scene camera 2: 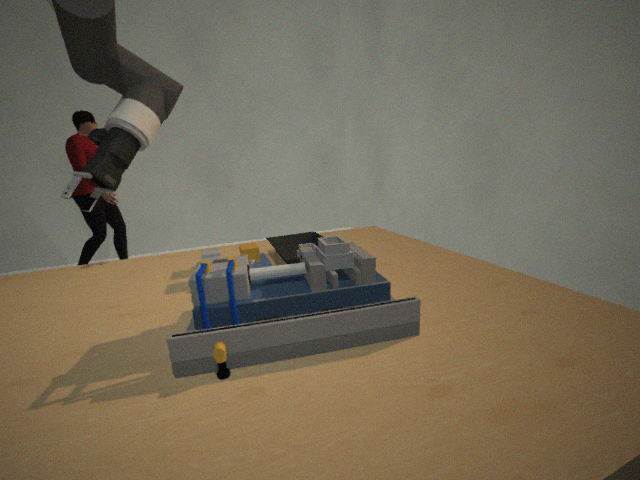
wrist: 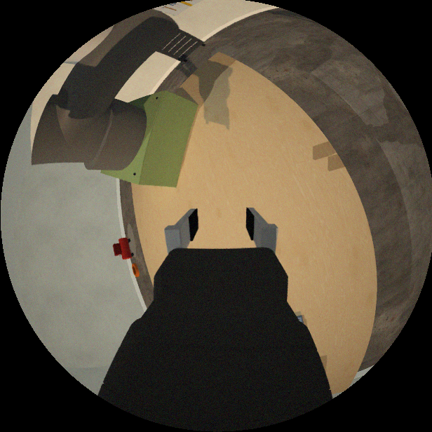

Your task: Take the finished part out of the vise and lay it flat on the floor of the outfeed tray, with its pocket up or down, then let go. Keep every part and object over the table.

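Frame: origin at the arm's base, x ahead, y left, z up, level; metres.
Seen in the pictures: gripper, between the fingertips: (scene camera 2: 75,204).
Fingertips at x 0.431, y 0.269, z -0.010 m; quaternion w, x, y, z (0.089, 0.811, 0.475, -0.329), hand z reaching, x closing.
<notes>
Pixels of each thing's top centre, then the offset from my fingertips to it. "spot": a spot on its surface instead.
- small grey hollow block, centre of its top: (scene camera 2: 332,240) dx +0.462, dy -0.413, dz -0.065 m
- yellow-and-black piece, a spot on its surface: (scene camera 2: 220,353) spot: dx +0.291, dy -0.504, dz -0.149 m
- yellow block, centre of its top: (scene camera 2: 248,246) dx +0.371, dy -0.071, dz -0.136 m
The vise has a blue base (scene camera 2: 310,304), grey jaws and a pale screw rod. A small grey hollow block (scene camera 2: 333,248), which looks like the finished part, sits at the right-hand jaws with its opening up. A dark, flat tray-like shape (scene camera 2: 289,248) lies behind the vise; I cannot tell surely that it is the outfeed tray. My gripper (scene camera 2: 77,202) (wrist: 221,217) is open and empty, high up and to the left of the vise in the scene view. In the wrist view the fingers stand wide apart over bare wood, and the part and the tray cannot be made out.
A long grey bar-like wall (scene camera 2: 299,330) stands in front of the vise, with a yellow-and-black piece (scene camera 2: 220,353) before it. A yellow block (scene camera 2: 249,252) is behind the vise. A person (scene camera 2: 80,152) stands beyond the table. A green block (wrist: 172,140) is by the arm.
</notes>
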